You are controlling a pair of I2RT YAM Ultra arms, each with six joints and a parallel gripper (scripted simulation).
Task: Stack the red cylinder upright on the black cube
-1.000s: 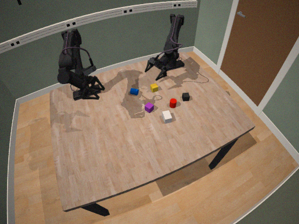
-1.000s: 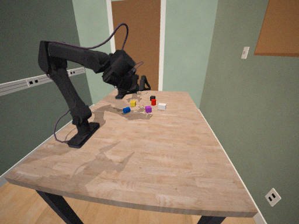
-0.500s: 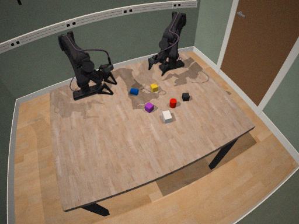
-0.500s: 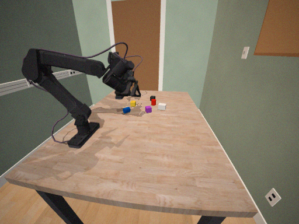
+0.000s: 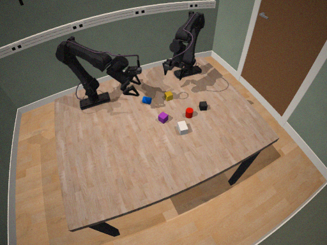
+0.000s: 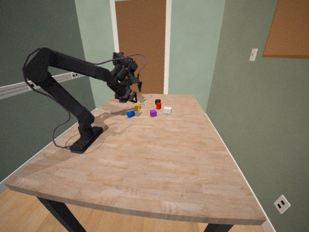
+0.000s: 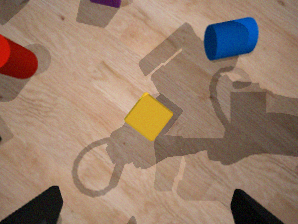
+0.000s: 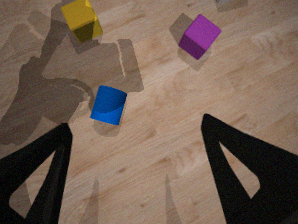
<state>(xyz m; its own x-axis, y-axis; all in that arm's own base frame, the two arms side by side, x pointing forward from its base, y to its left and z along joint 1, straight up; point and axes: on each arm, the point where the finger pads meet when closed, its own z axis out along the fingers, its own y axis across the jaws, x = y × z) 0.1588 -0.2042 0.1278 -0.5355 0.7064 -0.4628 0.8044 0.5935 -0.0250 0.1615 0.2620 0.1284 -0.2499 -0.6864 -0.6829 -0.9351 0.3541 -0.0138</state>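
Right now the red cylinder is 200 mm ahead of my left hand and 120 mm below it. The rest, counted from my left hand: black cube 180 mm ahead, 110 mm to the left, 120 mm below; yellow cube 30 mm ahead, 40 mm to the right, 120 mm below; blue cylinder 170 mm to the right, 120 mm below.
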